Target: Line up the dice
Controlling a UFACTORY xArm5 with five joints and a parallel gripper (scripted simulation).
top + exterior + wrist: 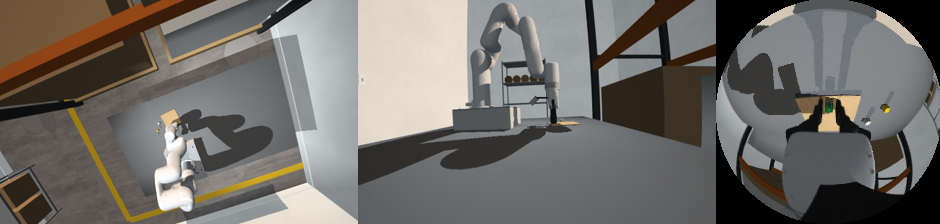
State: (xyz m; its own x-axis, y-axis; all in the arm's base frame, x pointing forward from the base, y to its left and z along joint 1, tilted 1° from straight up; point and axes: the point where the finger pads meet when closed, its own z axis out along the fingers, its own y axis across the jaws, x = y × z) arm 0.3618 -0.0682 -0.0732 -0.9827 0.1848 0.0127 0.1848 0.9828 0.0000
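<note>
My hand is 2 cm above the green die. Also, from my hand: yellow die 15 cm to the left, 2 cm below, 2 cm ahead; white die 10 cm to the left, 7 cm ahead, 2 cm below; tan mat 5 cm ahead, 2 cm below, 1 cm to the right.
</note>
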